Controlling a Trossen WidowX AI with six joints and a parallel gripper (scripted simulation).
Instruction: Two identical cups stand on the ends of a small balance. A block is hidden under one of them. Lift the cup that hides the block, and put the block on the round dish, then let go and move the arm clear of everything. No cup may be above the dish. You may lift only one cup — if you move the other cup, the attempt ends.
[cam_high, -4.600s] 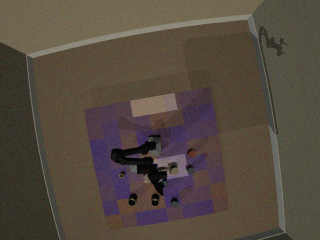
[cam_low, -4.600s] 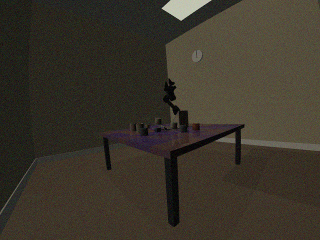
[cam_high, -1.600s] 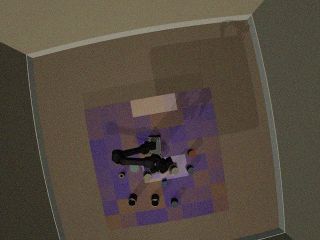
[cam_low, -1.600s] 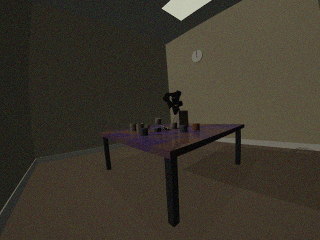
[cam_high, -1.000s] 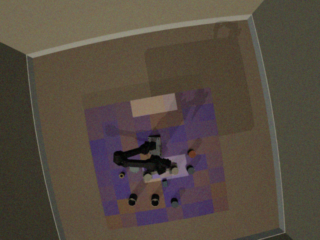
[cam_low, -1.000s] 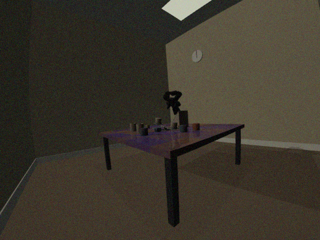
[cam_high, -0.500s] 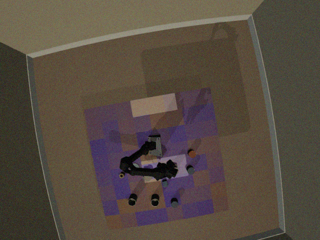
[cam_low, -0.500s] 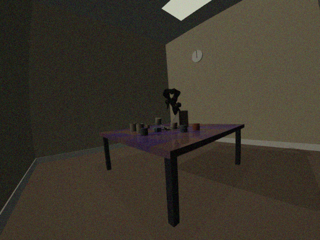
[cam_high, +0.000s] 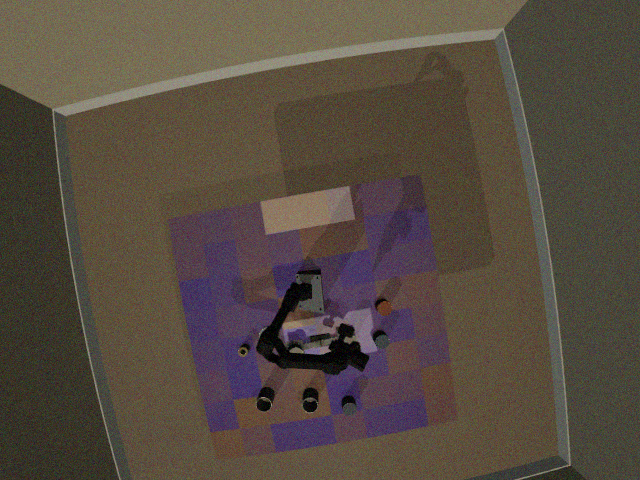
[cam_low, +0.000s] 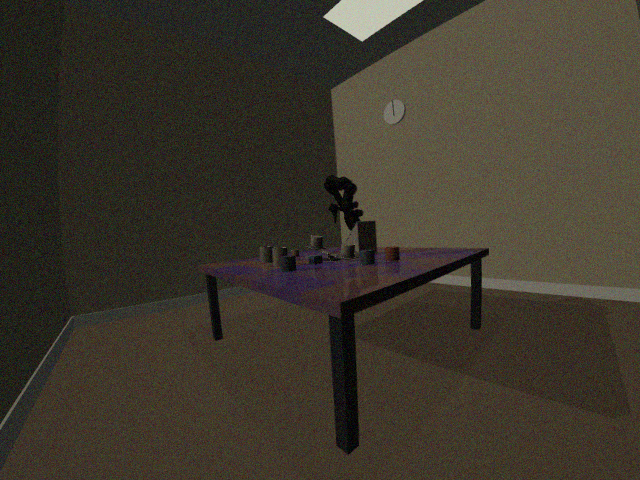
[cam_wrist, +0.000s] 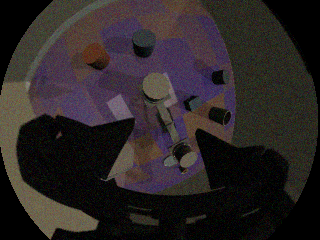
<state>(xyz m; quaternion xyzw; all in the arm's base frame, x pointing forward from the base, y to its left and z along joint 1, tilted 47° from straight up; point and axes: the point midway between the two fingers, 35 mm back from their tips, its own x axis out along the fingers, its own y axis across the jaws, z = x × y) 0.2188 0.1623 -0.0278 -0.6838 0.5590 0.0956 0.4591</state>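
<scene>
My gripper tip is 13 cm above the beige cup, 8 cm to the right of it and 2 cm short of it. The rest, counted from my gripper tip: orange cup (22 cm to the left, 15 cm below, 12 cm behind); balance (15 cm below, 8 cm to the right, 5 cm ahead); grey block (15 cm below, 5 cm to the left, 2 cm ahead).
</scene>
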